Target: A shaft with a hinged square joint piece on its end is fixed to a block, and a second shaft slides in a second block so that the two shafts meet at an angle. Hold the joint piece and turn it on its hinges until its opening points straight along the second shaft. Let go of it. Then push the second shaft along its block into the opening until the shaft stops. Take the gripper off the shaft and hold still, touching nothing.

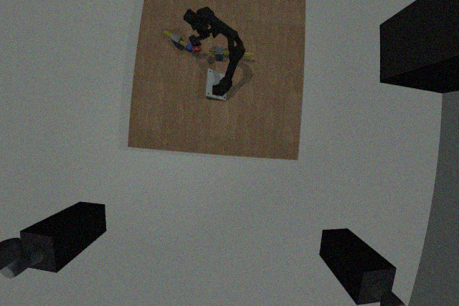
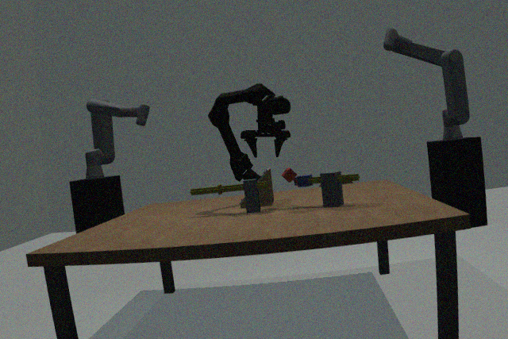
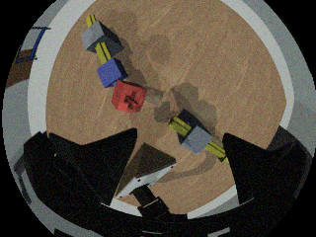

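My gripper tip is now 8 cm to the right of the red square joint piece, 8 cm above it and 1 cm past it.
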